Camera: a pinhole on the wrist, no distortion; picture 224 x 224 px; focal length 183.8 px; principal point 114.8 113.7 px. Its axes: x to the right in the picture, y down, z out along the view. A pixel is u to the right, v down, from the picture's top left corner.
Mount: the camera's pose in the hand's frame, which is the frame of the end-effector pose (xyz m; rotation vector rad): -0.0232 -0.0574 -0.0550 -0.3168 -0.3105 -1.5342
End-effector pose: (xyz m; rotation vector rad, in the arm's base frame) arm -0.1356 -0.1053 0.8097 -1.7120 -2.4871 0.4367
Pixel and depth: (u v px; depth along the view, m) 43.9 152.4 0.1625
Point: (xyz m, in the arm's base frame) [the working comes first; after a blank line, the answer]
In the camera's frame: -0.0627 0.0342 0.1625

-0.0981 -0.0873 0.7238
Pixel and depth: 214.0 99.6 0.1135
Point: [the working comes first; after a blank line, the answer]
In the camera's frame: 0.0613 -0.0087 0.1135

-0.2041 -0.1703 0.7620
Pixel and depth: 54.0 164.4 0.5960
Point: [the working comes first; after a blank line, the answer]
In the camera's frame: -0.1972 0.1644 0.5960

0.0387 0.0664 0.2988
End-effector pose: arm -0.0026 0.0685 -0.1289 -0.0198 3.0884 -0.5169
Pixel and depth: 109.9 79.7 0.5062
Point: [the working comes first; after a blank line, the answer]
In the camera's frame: -0.0135 -0.0936 0.5062

0.1171 0.0808 -0.5615
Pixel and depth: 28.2 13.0 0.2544
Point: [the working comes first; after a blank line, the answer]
In the camera's frame: -0.1199 -0.1394 0.2544

0.1613 0.1696 -0.3027
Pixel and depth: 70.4 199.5 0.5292
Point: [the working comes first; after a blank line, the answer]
In the camera's frame: -0.1278 0.2470 0.5292

-0.2235 0.1964 -0.5786
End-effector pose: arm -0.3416 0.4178 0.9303 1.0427 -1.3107 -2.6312
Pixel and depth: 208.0 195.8 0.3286
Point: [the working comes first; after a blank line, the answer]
In the camera's frame: 0.1666 0.1468 0.3286

-0.5972 0.6507 0.9343
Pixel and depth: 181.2 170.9 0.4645
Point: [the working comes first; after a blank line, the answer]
In the camera's frame: 0.1678 0.1446 0.4645

-0.6812 0.7059 1.0257
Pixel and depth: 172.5 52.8 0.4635
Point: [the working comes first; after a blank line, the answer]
In the camera's frame: 0.1455 -0.1536 0.4635

-0.4495 0.7794 1.1997
